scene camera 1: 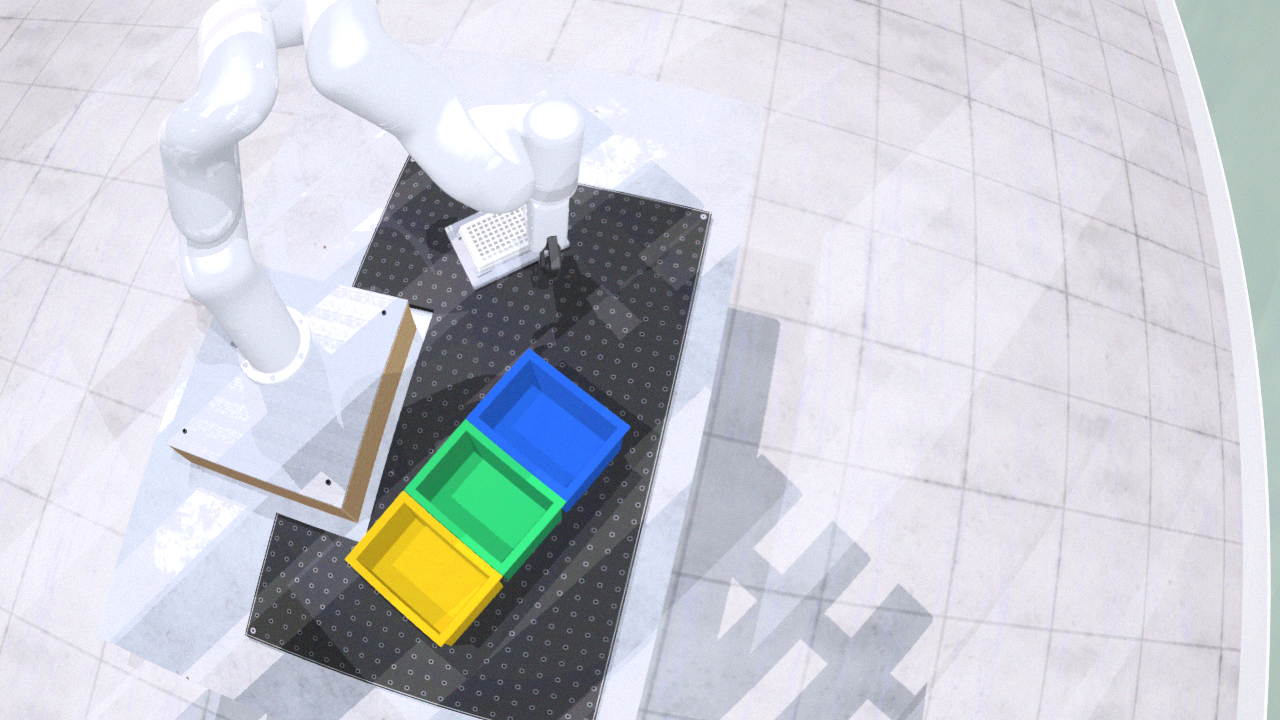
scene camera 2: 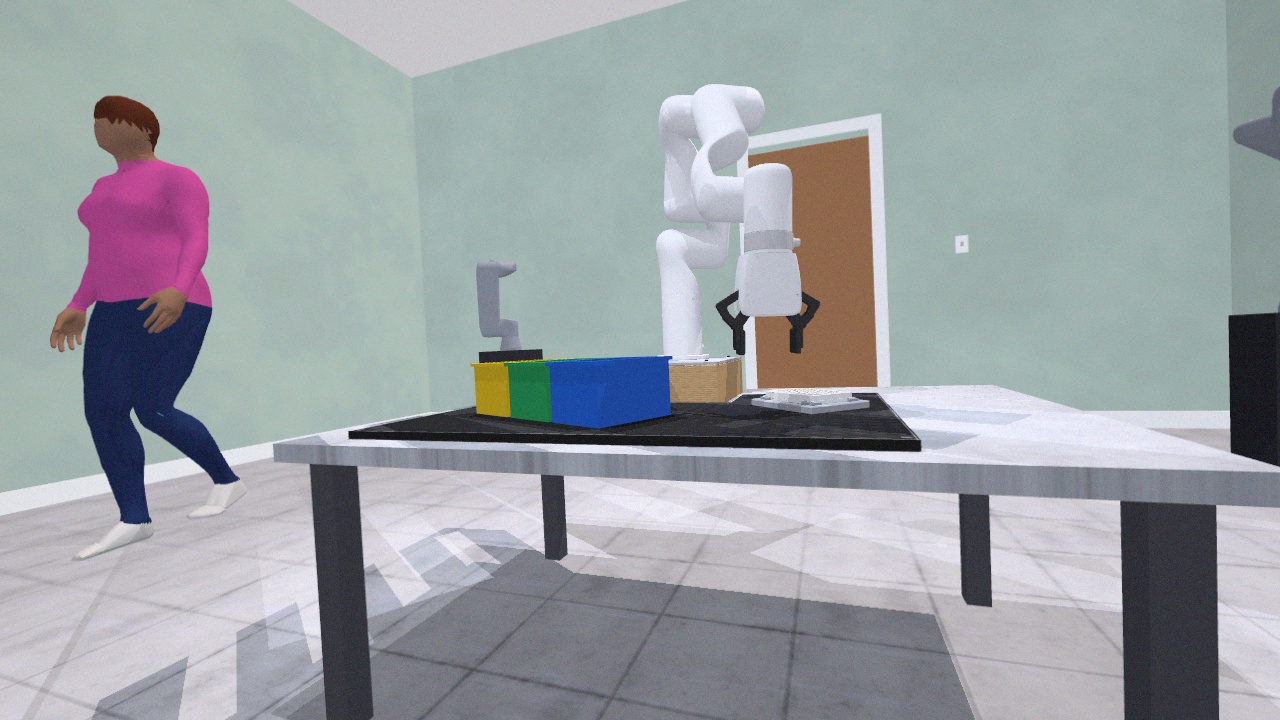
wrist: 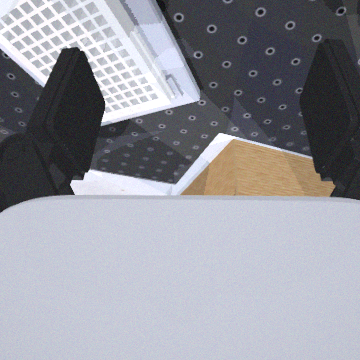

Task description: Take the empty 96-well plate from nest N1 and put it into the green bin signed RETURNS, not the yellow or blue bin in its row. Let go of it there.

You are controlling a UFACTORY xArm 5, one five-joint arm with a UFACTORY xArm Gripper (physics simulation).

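Frame: origin at the arm's base, x ahead, y left, z up, level; millimetres.
Seen in the pictures: gripper, between the fingertips: (scene camera 1: pixel 543 247) (scene camera 2: pixel 768 353) (wrist: pixel 198 70); arm's base, origin of its link: (scene camera 1: pixel 274 346) (scene camera 2: pixel 683 359).
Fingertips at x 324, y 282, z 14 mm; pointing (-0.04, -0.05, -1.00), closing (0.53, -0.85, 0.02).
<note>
Pixels of each thing's top centre, then the offset from my fingertips to it. Level surfaces: height alone.
- white 96-well plate, centre of its top: (wrist: pixel 82 62) (scene camera 1: pixel 505 230) (scene camera 2: pixel 806 391) dz -70, dx -85, dy +45 mm
- pale nest, centre of its top: (wrist: pixel 84 55) (scene camera 1: pixel 505 232) (scene camera 2: pixel 806 396) dz -79, dx -85, dy +45 mm
- green bin, centre of its top: (scene camera 1: pixel 482 496) (scene camera 2: pixel 563 360) dz +3, dx +63, dy -361 mm
- black perforated board, height of its surface: dz -97 mm
The white 96-well plate (scene camera 1: pixel 494 240) (scene camera 2: pixel 808 394) (wrist: pixel 125 65) lies on a pale nest (scene camera 1: pixel 487 275) (scene camera 2: pixel 810 406) (wrist: pixel 169 57); its N1 label is not readable. My gripper (scene camera 1: pixel 550 259) (scene camera 2: pixel 768 347) (wrist: pixel 198 70) is open and empty. It hangs above the board, beside the plate. In the wrist view the left finger overlaps the plate's image and the right finger is over bare board. The green bin (scene camera 1: pixel 487 501) (scene camera 2: pixel 529 394) stands between the blue and yellow bins and looks empty. No RETURNS sign is readable.
The blue bin (scene camera 1: pixel 550 429) (scene camera 2: pixel 608 392) is the bin nearest the nest; the yellow bin (scene camera 1: pixel 425 573) (scene camera 2: pixel 491 390) is at the far end. All stand on the black perforated board (scene camera 1: pixel 644 268). The arm's wooden base (scene camera 1: pixel 380 420) (scene camera 2: pixel 707 382) stands beside it. A person (scene camera 2: pixel 147 241) is left of the table.
</note>
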